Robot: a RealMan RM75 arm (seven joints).
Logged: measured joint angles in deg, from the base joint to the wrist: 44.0, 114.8, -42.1, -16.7, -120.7, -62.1, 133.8; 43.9, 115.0, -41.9, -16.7, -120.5, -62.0, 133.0; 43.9, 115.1, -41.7, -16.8, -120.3, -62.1, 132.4; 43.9, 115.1, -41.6, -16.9, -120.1, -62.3, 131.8; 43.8, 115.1, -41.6, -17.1, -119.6, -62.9, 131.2; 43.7, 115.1, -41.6, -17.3, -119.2, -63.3, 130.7; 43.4, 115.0, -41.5, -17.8, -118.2, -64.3, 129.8; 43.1, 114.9, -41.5, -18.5, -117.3, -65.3, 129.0; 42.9, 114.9, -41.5, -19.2, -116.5, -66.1, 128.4; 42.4, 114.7, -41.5, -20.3, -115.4, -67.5, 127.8; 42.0, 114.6, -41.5, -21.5, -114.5, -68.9, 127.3; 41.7, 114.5, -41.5, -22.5, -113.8, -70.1, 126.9; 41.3, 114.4, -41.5, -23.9, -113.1, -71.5, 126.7; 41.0, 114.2, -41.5, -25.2, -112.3, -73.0, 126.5; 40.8, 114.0, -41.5, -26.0, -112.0, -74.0, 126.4; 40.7, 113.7, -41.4, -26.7, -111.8, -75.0, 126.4; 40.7, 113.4, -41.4, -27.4, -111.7, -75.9, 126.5; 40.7, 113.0, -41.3, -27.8, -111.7, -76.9, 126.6; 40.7, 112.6, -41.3, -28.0, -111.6, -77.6, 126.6; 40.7, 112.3, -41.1, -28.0, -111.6, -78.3, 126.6
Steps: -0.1, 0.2, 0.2, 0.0, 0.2, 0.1, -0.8; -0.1, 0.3, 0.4, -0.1, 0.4, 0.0, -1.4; -0.1, 0.3, 0.5, -0.2, 0.6, -0.2, -2.0; -0.2, 0.3, 0.5, -0.4, 1.1, -0.8, -2.6; -0.3, 0.3, 0.5, -0.6, 1.5, -1.2, -3.1; -0.6, 0.2, 0.6, -1.1, 2.5, -2.2, -4.0; -0.9, 0.1, 0.6, -1.8, 3.4, -3.2, -4.8; -1.1, 0.1, 0.6, -2.5, 4.2, -4.0, -5.4; -1.6, -0.1, 0.6, -3.6, 5.3, -5.4, -6.0; -2.0, -0.2, 0.6, -4.8, 6.2, -6.8, -6.5; -2.3, -0.3, 0.6, -5.8, 6.9, -8.0, -6.9; -2.7, -0.4, 0.6, -7.2, 7.6, -9.4, -7.1; -3.0, -0.6, 0.6, -8.5, 8.4, -10.9, -7.3; -3.2, -0.8, 0.6, -9.3, 8.7, -11.9, -7.4; -3.3, -1.1, 0.7, -10.0, 8.9, -12.9, -7.4; -3.3, -1.4, 0.7, -10.7, 9.0, -13.8, -7.3; -3.3, -1.8, 0.8, -11.1, 9.0, -14.8, -7.2; -3.3, -2.2, 0.8, -11.3, 9.1, -15.5, -7.2; -3.3, -2.5, 1.0, -11.3, 9.1, -16.2, -7.2
